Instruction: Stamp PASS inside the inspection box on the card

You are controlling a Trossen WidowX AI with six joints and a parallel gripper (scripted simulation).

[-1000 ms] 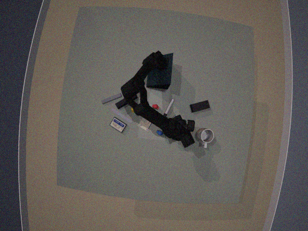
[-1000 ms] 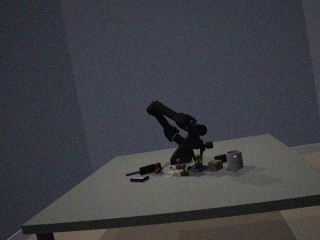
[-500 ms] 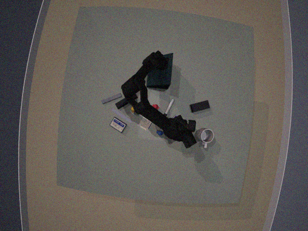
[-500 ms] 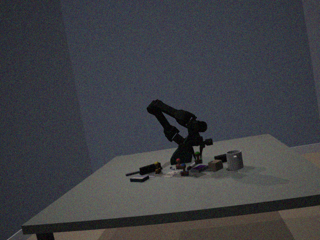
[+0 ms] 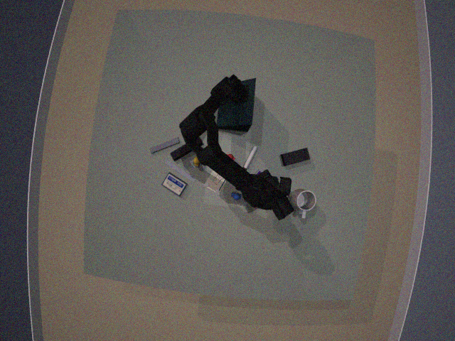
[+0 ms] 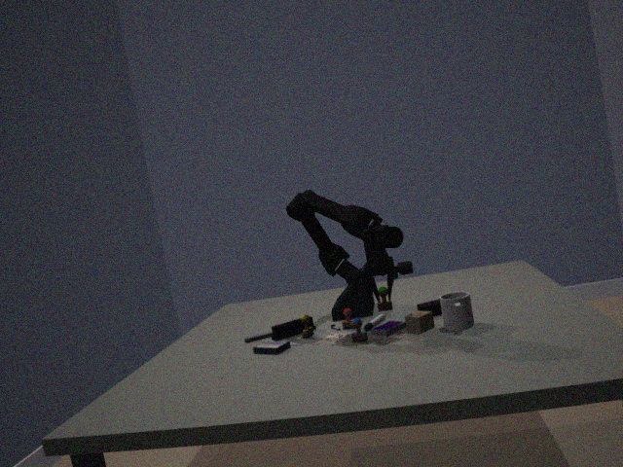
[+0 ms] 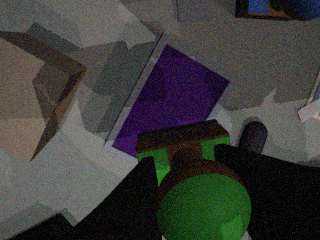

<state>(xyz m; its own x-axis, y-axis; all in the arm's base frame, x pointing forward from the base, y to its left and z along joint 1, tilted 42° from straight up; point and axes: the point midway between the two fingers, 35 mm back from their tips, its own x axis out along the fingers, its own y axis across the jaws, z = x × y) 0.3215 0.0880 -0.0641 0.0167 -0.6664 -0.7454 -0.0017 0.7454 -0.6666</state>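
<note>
Now: gripper tip 10 mm short of the white card, 160 mm to the left of it and 90 mm above it. The rest, counted from my gripper tip: green-knobbed stamp (right at my gripper tip); tan block (30 mm ahead, 90 mm to the left, 60 mm below); purple ink pad (80 mm below).
</note>
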